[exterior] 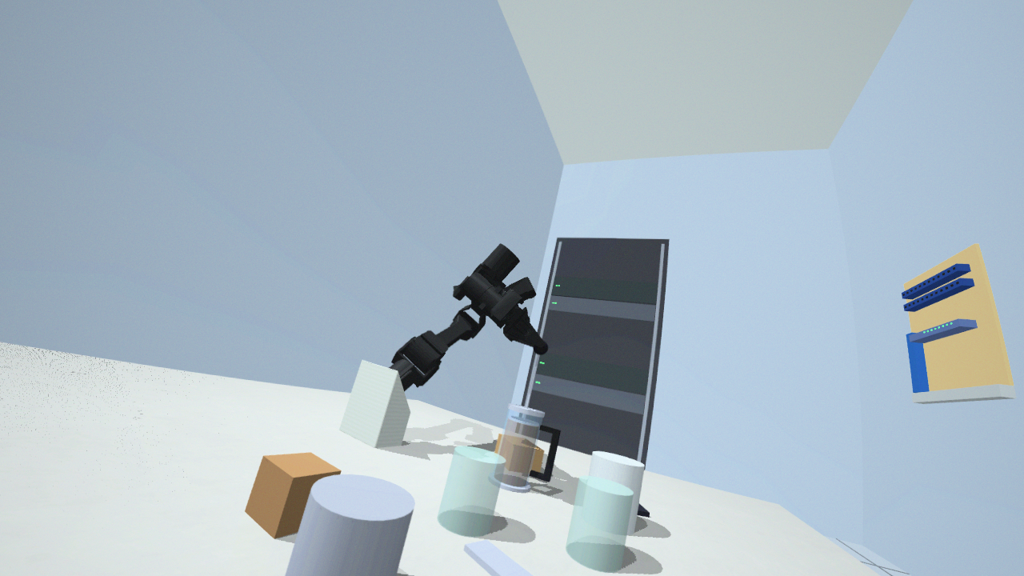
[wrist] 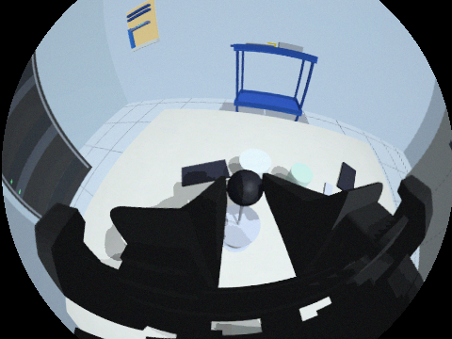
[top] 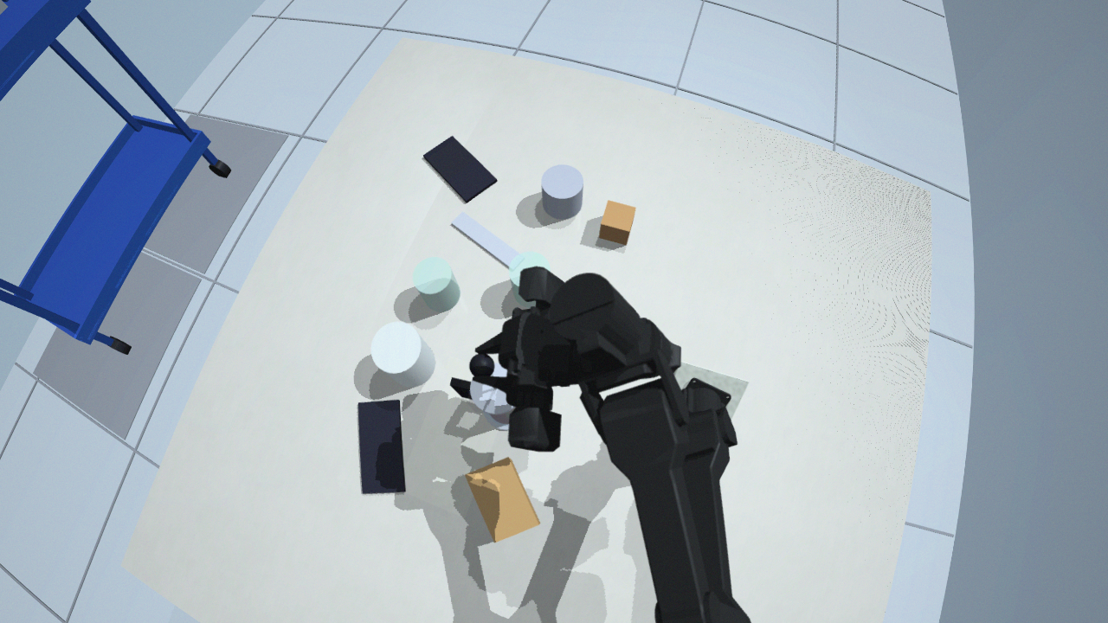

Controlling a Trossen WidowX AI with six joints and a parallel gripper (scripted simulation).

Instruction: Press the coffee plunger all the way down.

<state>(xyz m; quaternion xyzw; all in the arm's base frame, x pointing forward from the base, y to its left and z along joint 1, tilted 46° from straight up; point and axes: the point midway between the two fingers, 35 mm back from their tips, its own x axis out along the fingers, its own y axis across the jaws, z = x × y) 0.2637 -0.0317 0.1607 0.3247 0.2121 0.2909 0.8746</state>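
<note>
Now: the coffee press 13 cm below my gripper tip and 1 cm ahead of it. Also, from my gripper tip: grey cylinder: 38 cm to the right, 22 cm below, 6 cm ahead; then white strip: 25 cm to the right, 25 cm below, 15 cm ahead; then small tan box: 36 cm to the right, 23 cm below, 5 cm behind.
</note>
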